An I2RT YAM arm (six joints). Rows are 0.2 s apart.
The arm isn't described. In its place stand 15 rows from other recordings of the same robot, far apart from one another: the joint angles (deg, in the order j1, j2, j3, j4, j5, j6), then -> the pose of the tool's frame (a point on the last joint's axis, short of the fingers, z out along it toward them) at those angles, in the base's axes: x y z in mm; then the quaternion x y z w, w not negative.
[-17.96, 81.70, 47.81, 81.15, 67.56, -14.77] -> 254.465 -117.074 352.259 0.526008 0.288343 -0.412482 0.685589
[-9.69, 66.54, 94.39, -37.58, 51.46, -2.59] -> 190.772 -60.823 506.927 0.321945 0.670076 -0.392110 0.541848
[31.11, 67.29, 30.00, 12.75, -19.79, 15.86] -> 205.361 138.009 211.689 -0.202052 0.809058 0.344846 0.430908
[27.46, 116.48, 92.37, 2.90, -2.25, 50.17] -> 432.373 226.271 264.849 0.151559 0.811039 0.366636 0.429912
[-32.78, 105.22, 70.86, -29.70, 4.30, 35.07] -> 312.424 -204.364 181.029 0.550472 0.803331 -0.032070 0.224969
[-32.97, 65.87, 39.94, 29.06, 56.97, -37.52] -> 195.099 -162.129 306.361 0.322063 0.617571 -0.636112 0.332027
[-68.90, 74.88, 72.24, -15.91, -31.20, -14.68] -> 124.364 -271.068 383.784 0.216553 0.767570 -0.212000 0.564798
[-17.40, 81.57, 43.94, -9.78, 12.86, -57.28] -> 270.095 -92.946 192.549 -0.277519 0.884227 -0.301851 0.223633
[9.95, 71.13, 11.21, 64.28, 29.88, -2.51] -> 213.742 19.490 189.353 0.116716 0.673364 -0.128881 0.718574
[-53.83, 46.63, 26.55, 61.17, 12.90, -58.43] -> 94.706 -143.009 349.091 0.085667 0.415130 -0.776948 0.465488
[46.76, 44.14, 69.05, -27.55, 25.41, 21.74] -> 102.597 86.804 450.075 -0.004534 0.721652 0.247699 0.646408
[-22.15, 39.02, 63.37, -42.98, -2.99, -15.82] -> 109.221 -42.456 400.395 0.029634 0.811562 -0.169666 0.558304
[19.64, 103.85, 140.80, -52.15, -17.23, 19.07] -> 323.406 126.611 536.731 -0.094887 0.784989 0.311299 0.527145
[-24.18, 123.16, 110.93, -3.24, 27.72, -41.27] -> 465.990 -227.381 313.102 0.028630 0.785647 -0.478193 0.391499
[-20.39, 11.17, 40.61, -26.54, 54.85, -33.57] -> 26.645 -40.958 342.097 0.261431 0.645825 -0.574662 0.429334
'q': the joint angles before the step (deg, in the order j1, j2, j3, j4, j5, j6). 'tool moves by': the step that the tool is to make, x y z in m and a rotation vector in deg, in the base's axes. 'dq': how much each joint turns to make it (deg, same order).
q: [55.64, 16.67, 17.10, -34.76, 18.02, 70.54]
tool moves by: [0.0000, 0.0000, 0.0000, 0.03, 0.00, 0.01]
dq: [-0.01, -0.01, -0.01, 0.02, -0.02, 0.00]
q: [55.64, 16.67, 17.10, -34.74, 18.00, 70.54]
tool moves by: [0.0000, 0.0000, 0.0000, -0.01, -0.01, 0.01]
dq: [0.00, 0.00, 0.00, 0.00, 0.00, -0.02]
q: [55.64, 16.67, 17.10, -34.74, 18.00, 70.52]
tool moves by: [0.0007, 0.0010, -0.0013, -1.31, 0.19, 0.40]
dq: [-0.01, 0.94, 0.01, -0.03, 0.00, -0.75]
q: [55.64, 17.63, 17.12, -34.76, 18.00, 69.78]
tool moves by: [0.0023, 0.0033, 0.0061, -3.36, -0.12, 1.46]
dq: [-0.03, 3.27, 2.05, -0.68, -0.02, -2.62]
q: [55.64, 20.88, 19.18, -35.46, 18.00, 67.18]
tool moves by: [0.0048, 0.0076, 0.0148, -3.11, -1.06, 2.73]
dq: [0.00, 4.86, 3.81, 0.28, -0.56, -3.94]
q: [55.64, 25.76, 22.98, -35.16, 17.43, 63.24]
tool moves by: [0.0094, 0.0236, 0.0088, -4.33, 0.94, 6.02]
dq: [1.72, 10.21, 4.03, 3.21, -2.31, -4.14]
